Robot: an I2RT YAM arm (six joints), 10 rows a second.
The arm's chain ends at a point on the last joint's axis. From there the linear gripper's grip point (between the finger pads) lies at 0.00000 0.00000 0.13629 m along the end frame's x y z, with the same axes.
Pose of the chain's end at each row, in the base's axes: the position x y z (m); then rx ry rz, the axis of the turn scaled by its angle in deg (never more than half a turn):
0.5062, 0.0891, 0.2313, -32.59, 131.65, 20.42
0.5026, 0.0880, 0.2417, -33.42, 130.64, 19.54
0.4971, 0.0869, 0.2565, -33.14, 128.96, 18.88
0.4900, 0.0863, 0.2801, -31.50, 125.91, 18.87
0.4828, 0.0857, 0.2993, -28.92, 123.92, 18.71
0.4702, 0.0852, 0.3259, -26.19, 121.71, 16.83
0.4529, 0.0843, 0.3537, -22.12, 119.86, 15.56
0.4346, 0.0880, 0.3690, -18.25, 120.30, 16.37
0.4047, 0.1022, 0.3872, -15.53, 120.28, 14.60
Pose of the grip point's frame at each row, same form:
0.5868, 0.1449, 0.1366, -32.59, 131.65, 20.42
0.5847, 0.1434, 0.1481, -33.42, 130.64, 19.54
0.5823, 0.1421, 0.1656, -33.14, 128.96, 18.88
0.5807, 0.1422, 0.1951, -31.50, 125.91, 18.87
0.5782, 0.1407, 0.2189, -28.92, 123.92, 18.71
0.5715, 0.1363, 0.2504, -26.19, 121.71, 16.83
0.5598, 0.1309, 0.2831, -22.12, 119.86, 15.56
0.5427, 0.1325, 0.2990, -18.25, 120.30, 16.37
0.5151, 0.1414, 0.3176, -15.53, 120.28, 14.60

